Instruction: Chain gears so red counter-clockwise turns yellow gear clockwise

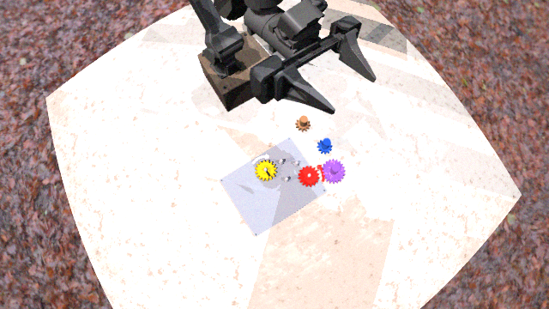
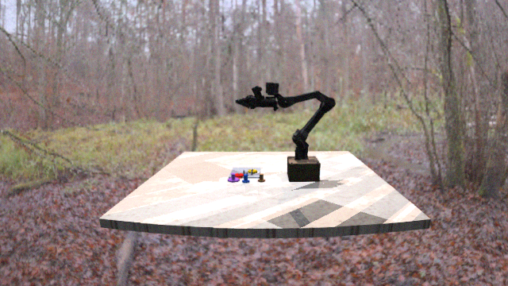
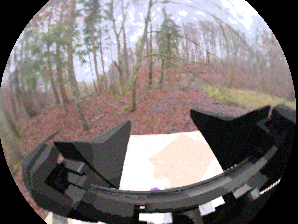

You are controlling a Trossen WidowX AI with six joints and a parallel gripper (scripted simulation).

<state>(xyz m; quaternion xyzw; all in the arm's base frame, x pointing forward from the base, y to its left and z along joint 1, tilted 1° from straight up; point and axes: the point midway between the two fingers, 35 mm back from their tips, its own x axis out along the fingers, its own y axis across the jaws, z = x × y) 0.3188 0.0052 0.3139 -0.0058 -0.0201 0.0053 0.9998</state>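
My gripper tip is 400 mm above the small brown gear, 130 mm past it and 60 mm to the right of it. From my gripper tip the other things lie so: red gear: 400 mm below, 20 mm to the right, 10 mm behind; small blue gear: 400 mm below, 70 mm to the left, 40 mm behind; purple gear: 400 mm below, 40 mm to the left, 20 mm ahead.
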